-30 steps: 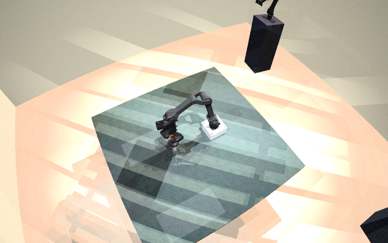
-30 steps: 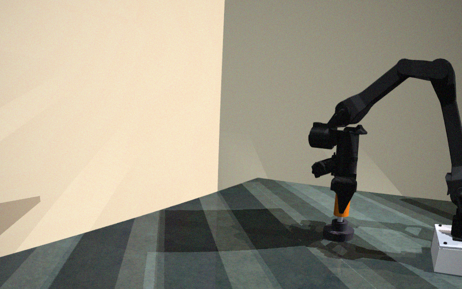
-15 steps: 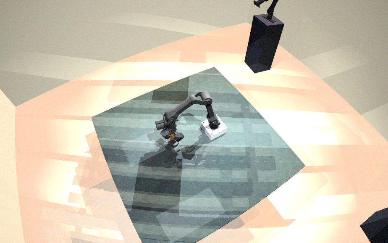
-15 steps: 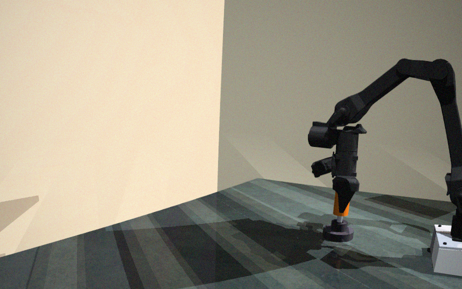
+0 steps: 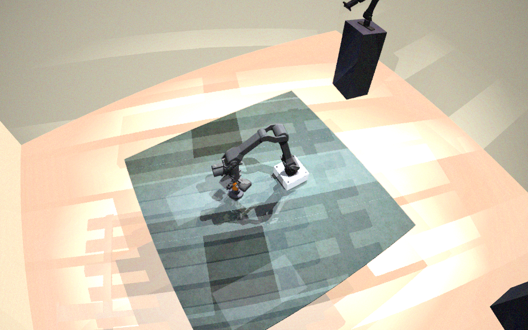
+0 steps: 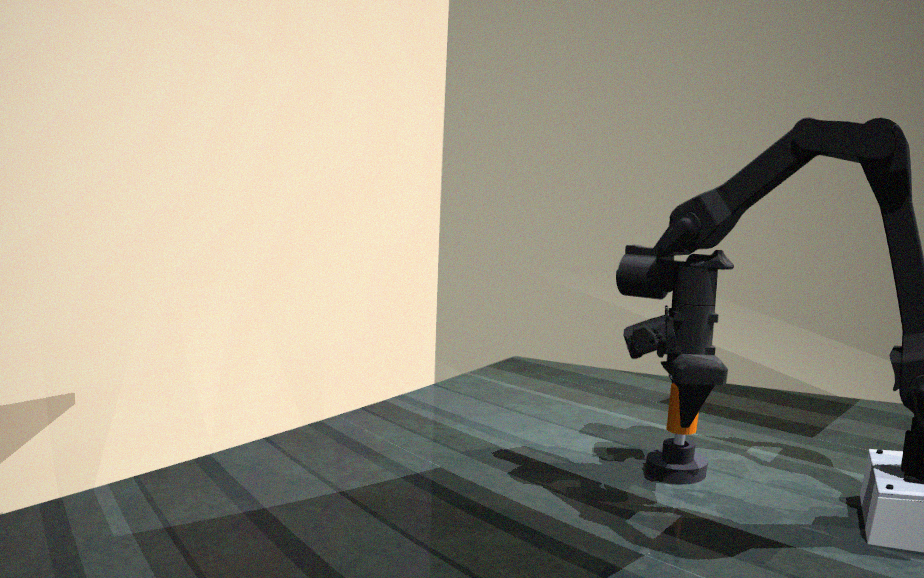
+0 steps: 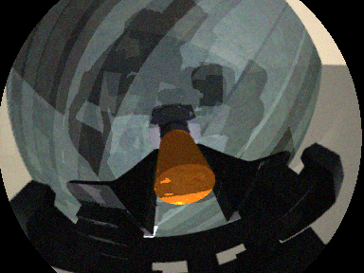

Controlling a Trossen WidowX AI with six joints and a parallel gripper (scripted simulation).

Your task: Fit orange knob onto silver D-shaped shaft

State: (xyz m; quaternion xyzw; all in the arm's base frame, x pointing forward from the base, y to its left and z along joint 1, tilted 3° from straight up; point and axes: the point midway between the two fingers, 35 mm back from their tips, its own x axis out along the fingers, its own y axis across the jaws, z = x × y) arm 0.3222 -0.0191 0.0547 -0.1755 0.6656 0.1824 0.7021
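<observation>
My gripper tip is 3 cm below the orange knob. From my gripper tip the other things lie so: dark round pedestal 4 cm below.
</observation>
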